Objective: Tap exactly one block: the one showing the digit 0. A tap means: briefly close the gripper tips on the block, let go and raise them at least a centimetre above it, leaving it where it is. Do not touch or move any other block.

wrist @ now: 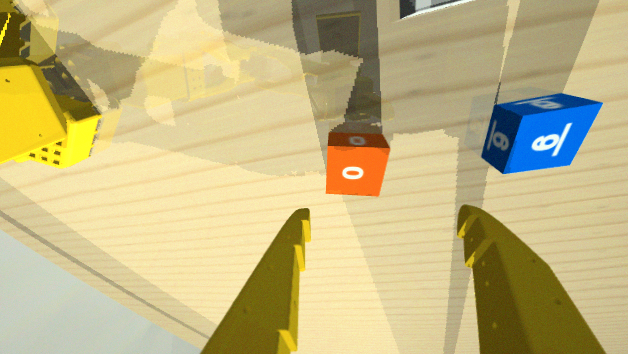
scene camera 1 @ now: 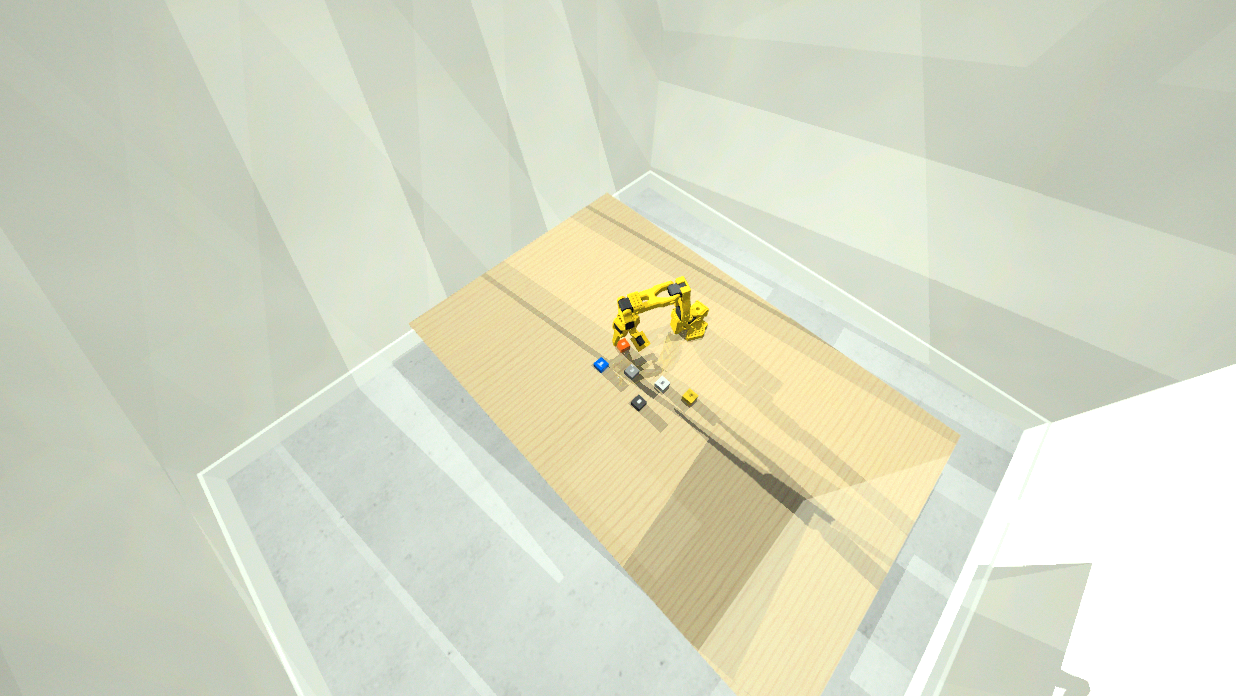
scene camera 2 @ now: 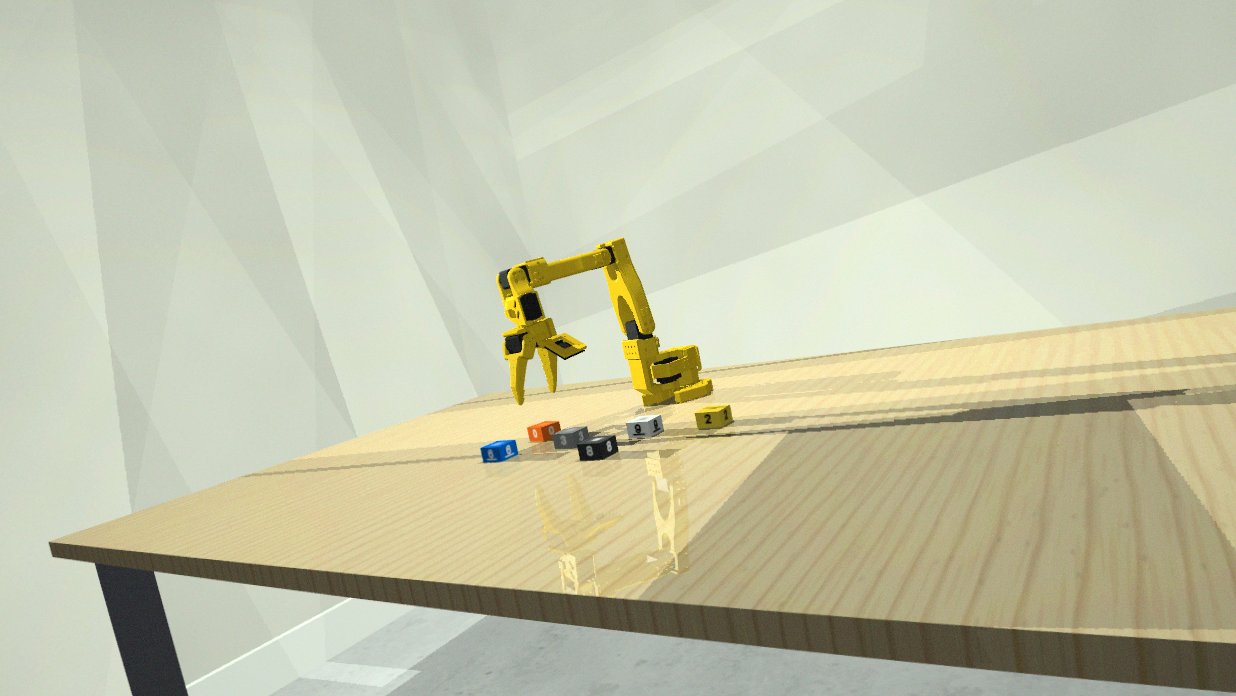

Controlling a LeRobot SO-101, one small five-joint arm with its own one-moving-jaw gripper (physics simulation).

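The orange block [scene camera 1: 622,344] [scene camera 2: 544,431] [wrist: 353,172] showing the digit 0 sits flat on the wooden table [scene camera 1: 553,259] [scene camera 2: 345,501]. My gripper [scene camera 2: 536,396] [wrist: 385,209] is open and empty, with a wide V-shaped gap between its jaws. In scene camera 2 its tips hang clearly above the orange block. In the wrist view the block lies beyond the tips, nearer the left jaw's line, and neither jaw touches it.
A blue block [scene camera 1: 601,364] [scene camera 2: 499,451] [wrist: 550,142] and a grey block [scene camera 1: 631,371] [scene camera 2: 570,437] stand near the orange one. A black block [scene camera 1: 638,402] [scene camera 2: 597,447], a white block [scene camera 1: 661,384] [scene camera 2: 645,426] and a yellow block [scene camera 1: 689,396] [scene camera 2: 713,417] stand farther off.
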